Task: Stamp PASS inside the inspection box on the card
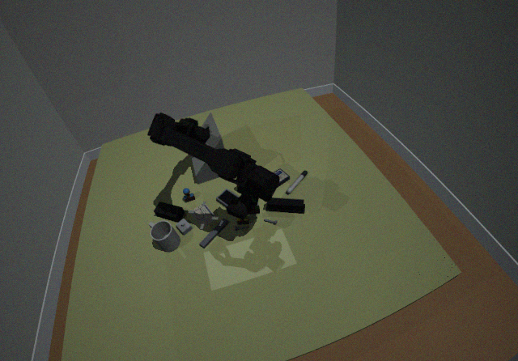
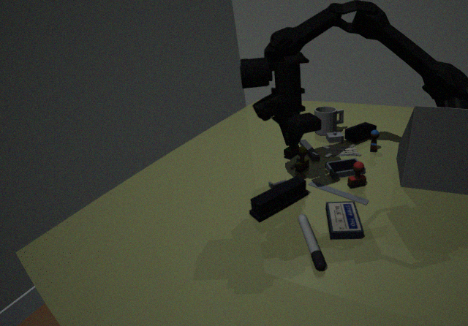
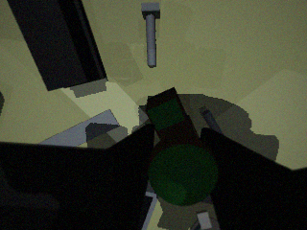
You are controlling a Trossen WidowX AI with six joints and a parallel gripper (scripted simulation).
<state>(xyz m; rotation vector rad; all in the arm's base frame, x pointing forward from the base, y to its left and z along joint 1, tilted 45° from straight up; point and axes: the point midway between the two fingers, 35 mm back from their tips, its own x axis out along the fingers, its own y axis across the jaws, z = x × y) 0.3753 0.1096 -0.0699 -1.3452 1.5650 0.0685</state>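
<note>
The dark ink pad is 12 cm behind my gripper tip, 8 cm to the right of it and 8 cm below it. The rest, counted from my gripper tip: green-knobbed stamp: right at my gripper tip; then black bar: 12 cm to the left, 7 cm below, 3 cm behind; then yellow-knobbed stamp: 6 cm below, 5 cm to the right, 1 cm behind.
</note>
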